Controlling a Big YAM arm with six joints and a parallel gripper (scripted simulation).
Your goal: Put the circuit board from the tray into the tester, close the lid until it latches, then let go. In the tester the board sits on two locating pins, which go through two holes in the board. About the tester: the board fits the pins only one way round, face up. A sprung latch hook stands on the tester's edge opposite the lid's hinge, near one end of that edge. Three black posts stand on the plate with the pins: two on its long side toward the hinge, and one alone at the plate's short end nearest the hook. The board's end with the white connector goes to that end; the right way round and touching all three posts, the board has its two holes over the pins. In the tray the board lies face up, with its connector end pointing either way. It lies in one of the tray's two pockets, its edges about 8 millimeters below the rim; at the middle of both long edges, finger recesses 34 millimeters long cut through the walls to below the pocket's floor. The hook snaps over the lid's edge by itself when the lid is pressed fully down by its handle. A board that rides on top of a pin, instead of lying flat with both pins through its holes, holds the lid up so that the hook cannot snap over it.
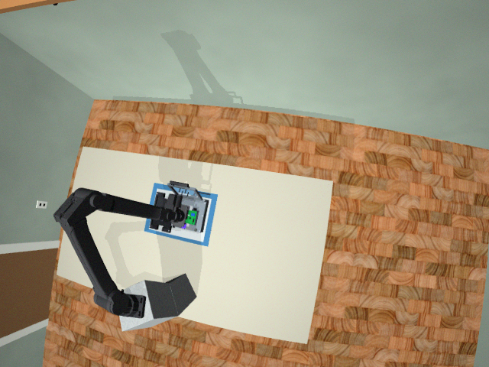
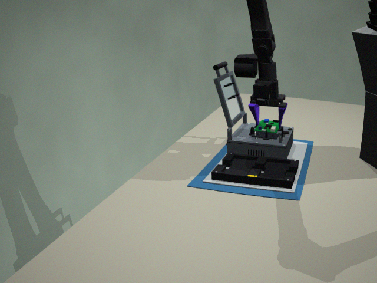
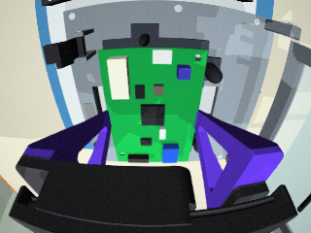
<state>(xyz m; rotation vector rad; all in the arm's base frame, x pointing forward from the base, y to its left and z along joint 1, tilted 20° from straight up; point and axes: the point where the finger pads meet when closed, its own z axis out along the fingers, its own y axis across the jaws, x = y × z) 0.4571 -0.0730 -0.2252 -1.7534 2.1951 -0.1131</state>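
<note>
Right now my hand is right at the green circuit board. Also, from my hand: tester: 4 cm ahead, 3 cm to the left, 2 cm above; then tester lid: 12 cm ahead, 2 cm to the right, 9 cm above; then tester plate: 1 cm ahead, 2 cm below.
</note>
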